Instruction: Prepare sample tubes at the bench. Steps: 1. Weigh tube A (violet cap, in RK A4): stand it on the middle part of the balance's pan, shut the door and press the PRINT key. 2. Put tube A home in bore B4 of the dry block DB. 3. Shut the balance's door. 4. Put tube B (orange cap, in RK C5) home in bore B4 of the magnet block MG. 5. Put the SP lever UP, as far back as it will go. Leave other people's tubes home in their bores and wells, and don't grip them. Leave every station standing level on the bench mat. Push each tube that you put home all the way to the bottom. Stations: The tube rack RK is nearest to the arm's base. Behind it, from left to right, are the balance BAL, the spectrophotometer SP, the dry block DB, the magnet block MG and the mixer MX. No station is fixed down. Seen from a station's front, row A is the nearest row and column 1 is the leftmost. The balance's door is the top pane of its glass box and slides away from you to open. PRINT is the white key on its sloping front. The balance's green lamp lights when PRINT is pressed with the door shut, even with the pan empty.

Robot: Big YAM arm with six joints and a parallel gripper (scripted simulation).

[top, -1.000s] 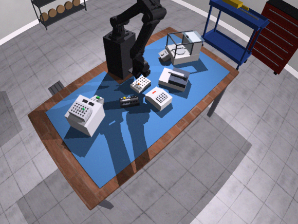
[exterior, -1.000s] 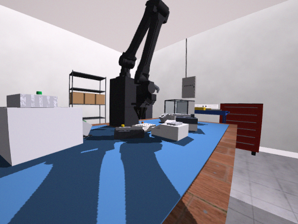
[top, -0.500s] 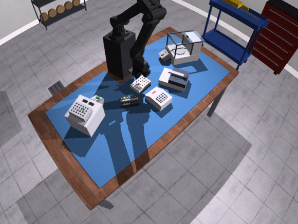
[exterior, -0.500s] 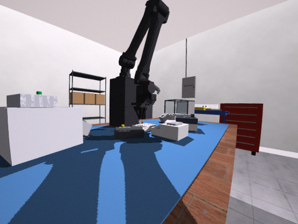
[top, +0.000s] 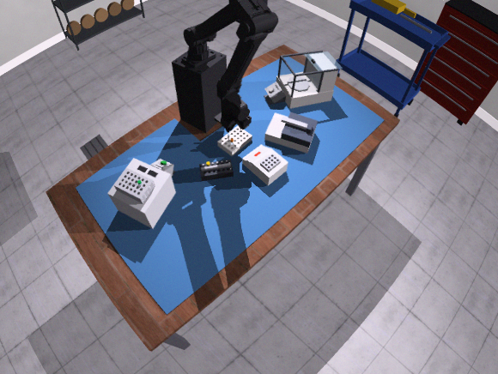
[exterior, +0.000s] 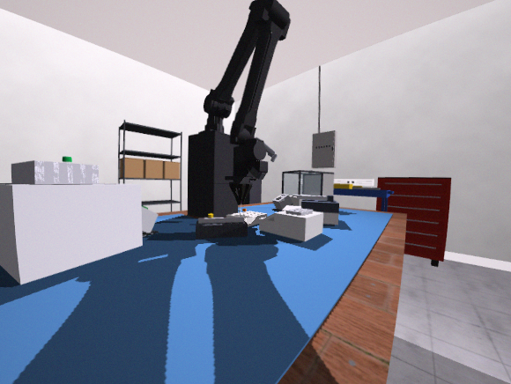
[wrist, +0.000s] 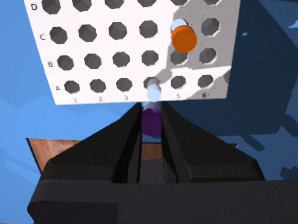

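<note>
My hand is 60 mm above the tube rack RK, 30 mm short of it and 10 mm to the right of it. From my hand the other things lie so: magnet block MG: 160 mm to the right, 90 mm ahead, 50 mm below; violet-capped tube: 20 mm below; yellow-capped tube: 170 mm to the right, 60 mm ahead, 40 mm below.
</note>
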